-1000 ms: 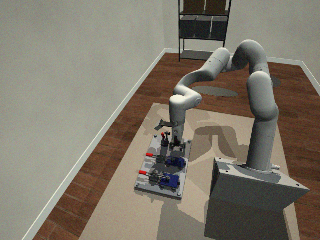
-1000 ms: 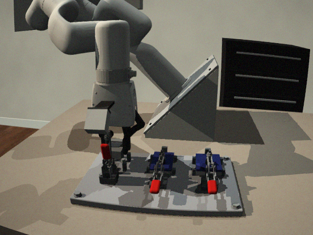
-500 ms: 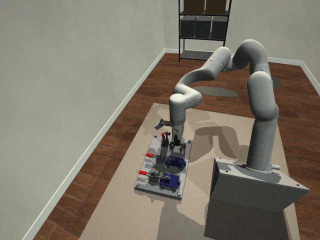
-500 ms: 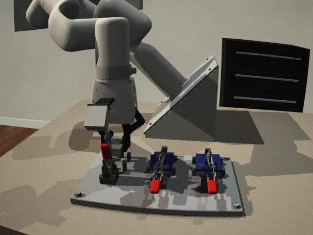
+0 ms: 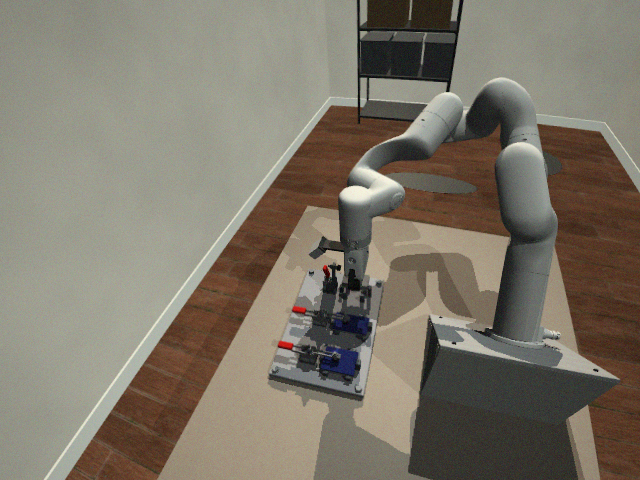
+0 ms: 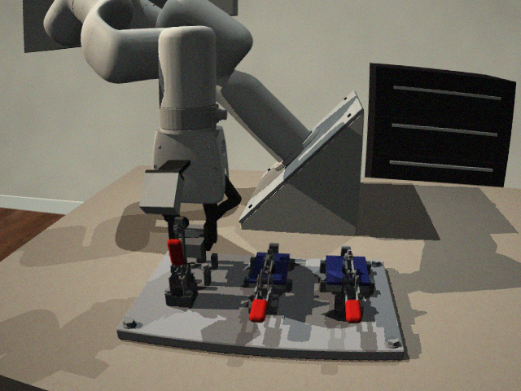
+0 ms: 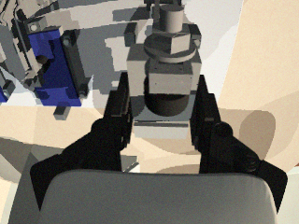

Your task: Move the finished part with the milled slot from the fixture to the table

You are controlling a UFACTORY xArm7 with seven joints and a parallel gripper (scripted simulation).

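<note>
The blue blank lies 10 mm behind my hand, 110 mm to the left of it and 50 mm below it. The rest, counted from my hand: grey fixture plate 50 mm ahead, 110 mm to the left, 70 mm below; grey finished part 10 mm behind, 10 mm below.
</note>
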